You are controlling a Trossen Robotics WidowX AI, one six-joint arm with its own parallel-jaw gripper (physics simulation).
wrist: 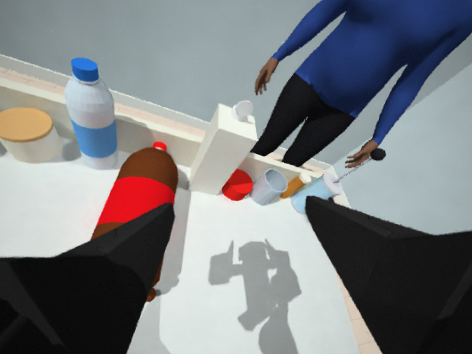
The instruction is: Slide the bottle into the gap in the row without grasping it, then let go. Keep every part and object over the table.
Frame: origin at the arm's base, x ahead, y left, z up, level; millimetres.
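Seen in the pictures: gripper, fingertip midpoint: (240, 206).
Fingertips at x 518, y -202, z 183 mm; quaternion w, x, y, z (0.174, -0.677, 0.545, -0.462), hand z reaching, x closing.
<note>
Offsets run from my fingertips to a thing's top centre.
The brown bottle @[108 mm ahead, 66 mm left, 198 mm down] (142, 192) with a red label and small red cap appears to lie on its side at the left of the wrist view. Its cap points at the back wall and its base is partly hidden behind the left finger. The gap in the row is between the blue-capped bottle @[231 mm ahead, 173 mm left, 92 mm down] (95, 120) and the white carton @[219 mm ahead, 65 mm right, 53 mm down] (220, 150); the brown bottle's cap end is in it. My gripper (240, 206) is open with nothing between its fingers. Its left finger overlaps the brown bottle's right side in view; whether they touch I cannot tell.
A jar @[228 mm ahead, 288 mm left, 240 mm down] (32, 142) with a tan lid stands left. Right of the carton are a red can @[213 mm ahead, 155 mm right, 263 mm down] (237, 186), a grey cup @[210 mm ahead, 243 mm right, 222 mm down] (269, 187), an orange bottle @[226 mm ahead, 335 mm right, 198 mm down] (294, 186) and a pale blue cylinder @[186 mm ahead, 403 mm right, 24 mm down] (314, 194). A low wall (137, 132) runs behind. A person (345, 65) stands beyond.
</note>
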